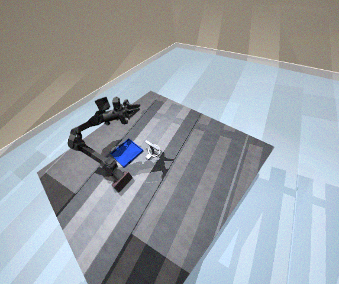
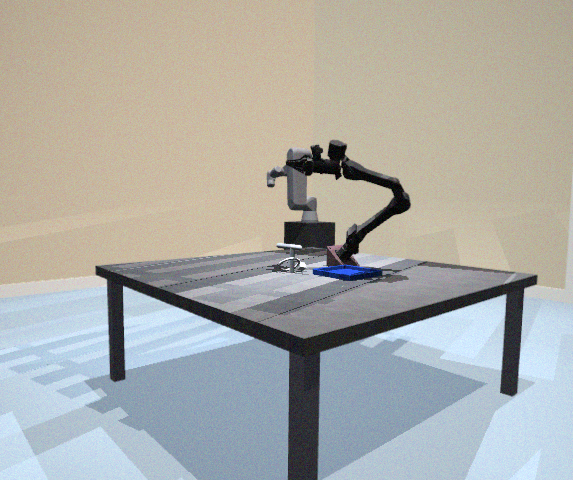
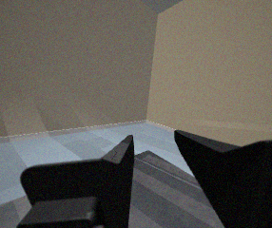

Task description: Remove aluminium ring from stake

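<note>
My gripper tip is 3 cm past the aluminium ring, 1 cm to the right of it and 40 cm above it. Round my gripper tip: blue tray 15 cm behind, 20 cm to the left, 43 cm below.
</note>
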